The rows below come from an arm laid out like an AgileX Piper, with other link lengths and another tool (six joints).
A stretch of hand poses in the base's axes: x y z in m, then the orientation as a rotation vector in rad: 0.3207, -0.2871, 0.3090, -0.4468, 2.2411, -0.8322; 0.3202, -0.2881, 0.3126, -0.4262, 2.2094, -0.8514; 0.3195, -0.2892, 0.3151, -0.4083, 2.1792, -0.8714; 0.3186, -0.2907, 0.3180, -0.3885, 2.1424, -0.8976; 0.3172, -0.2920, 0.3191, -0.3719, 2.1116, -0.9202; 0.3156, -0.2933, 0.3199, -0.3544, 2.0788, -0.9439; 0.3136, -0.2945, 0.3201, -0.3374, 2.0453, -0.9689; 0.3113, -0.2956, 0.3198, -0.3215, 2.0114, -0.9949; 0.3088, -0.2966, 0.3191, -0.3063, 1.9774, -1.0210; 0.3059, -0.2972, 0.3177, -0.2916, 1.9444, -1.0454; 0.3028, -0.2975, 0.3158, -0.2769, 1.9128, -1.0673; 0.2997, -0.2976, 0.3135, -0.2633, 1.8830, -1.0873; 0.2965, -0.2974, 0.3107, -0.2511, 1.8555, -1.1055; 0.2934, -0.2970, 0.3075, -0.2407, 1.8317, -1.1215; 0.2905, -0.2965, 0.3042, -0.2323, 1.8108, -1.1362; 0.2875, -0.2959, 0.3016, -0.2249, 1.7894, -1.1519; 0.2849, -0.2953, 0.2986, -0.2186, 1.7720, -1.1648; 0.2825, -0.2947, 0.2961, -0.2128, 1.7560, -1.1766
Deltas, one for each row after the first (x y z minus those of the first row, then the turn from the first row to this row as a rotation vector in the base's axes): -0.0005, -0.0010, 0.0036, -0.0117, -0.0339, -0.0082; -0.0012, -0.0021, 0.0061, -0.0248, -0.0651, -0.0158; -0.0021, -0.0036, 0.0090, -0.0430, -0.1020, -0.0249; -0.0035, -0.0049, 0.0101, -0.0591, -0.1325, -0.0330; -0.0051, -0.0062, 0.0109, -0.0762, -0.1648, -0.0417; -0.0071, -0.0074, 0.0111, -0.0948, -0.1970, -0.0507; -0.0094, -0.0085, 0.0108, -0.1149, -0.2287, -0.0595; -0.0119, -0.0095, 0.0101, -0.1356, -0.2599, -0.0682; -0.0148, -0.0101, 0.0087, -0.1554, -0.2900, -0.0765; -0.0179, -0.0104, 0.0068, -0.1733, -0.3191, -0.0846; -0.0210, -0.0105, 0.0045, -0.1900, -0.3462, -0.0920; -0.0242, -0.0103, 0.0017, -0.2055, -0.3711, -0.0987; -0.0273, -0.0099, -0.0015, -0.2193, -0.3923, -0.1047; -0.0302, -0.0094, -0.0048, -0.2323, -0.4104, -0.1098; -0.0332, -0.0088, -0.0074, -0.2466, -0.4283, -0.1146; -0.0358, -0.0082, -0.0104, -0.2582, -0.4428, -0.1188; -0.0382, -0.0076, -0.0129, -0.2690, -0.4560, -0.1227
